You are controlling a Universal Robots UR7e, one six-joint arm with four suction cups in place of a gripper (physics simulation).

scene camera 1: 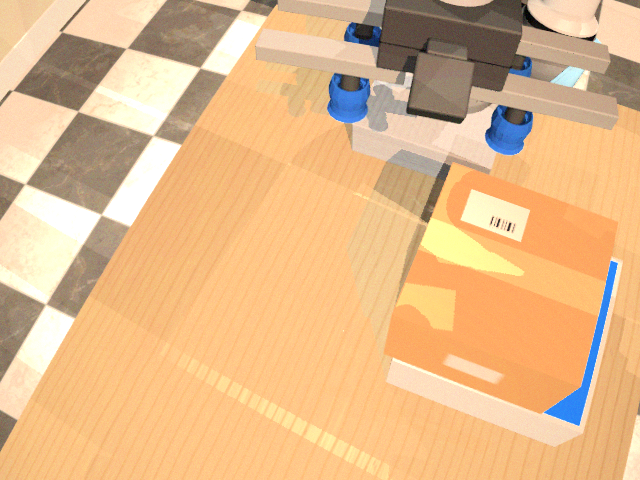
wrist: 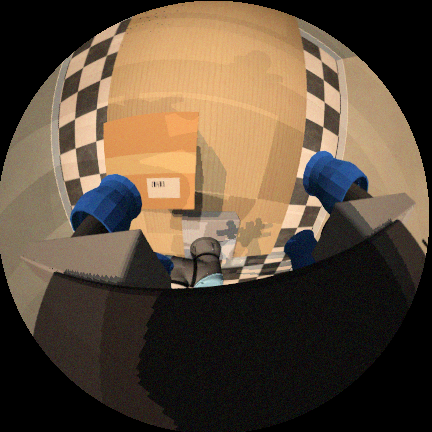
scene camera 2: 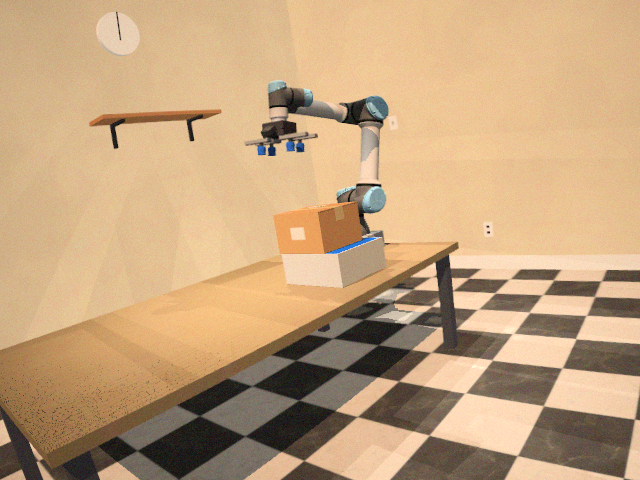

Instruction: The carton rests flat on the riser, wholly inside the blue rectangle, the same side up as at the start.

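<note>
The orange-brown carton (scene camera 1: pixel 496 299) (scene camera 2: pixel 341 227) (wrist: pixel 150 150) lies on the white riser (scene camera 1: pixel 480 408) (scene camera 2: pixel 312 270) and looks flat. A barcode label shows on its upper side. Part of the blue rectangle (scene camera 1: pixel 571 408) (scene camera 2: pixel 351 246) shows along one long side and at one corner. At the opposite side no blue shows, and the carton reaches or slightly overhangs the riser's edge. The rectangle's covered part is hidden. My gripper (scene camera 1: pixel 434 82) (scene camera 2: pixel 280 147) (wrist: pixel 225 220) is open, its four blue cups bare, raised above and off toward the arm's base side, apart from the carton.
The grey base block (scene camera 1: pixel 423 147) (wrist: pixel 192 227) of the arm stands on the wooden table (scene camera 1: pixel 232 258) (scene camera 2: pixel 155 330) (wrist: pixel 240 85), close behind the carton. A wall shelf (scene camera 2: pixel 155 117) and a clock (scene camera 2: pixel 117 33) are on the wall.
</note>
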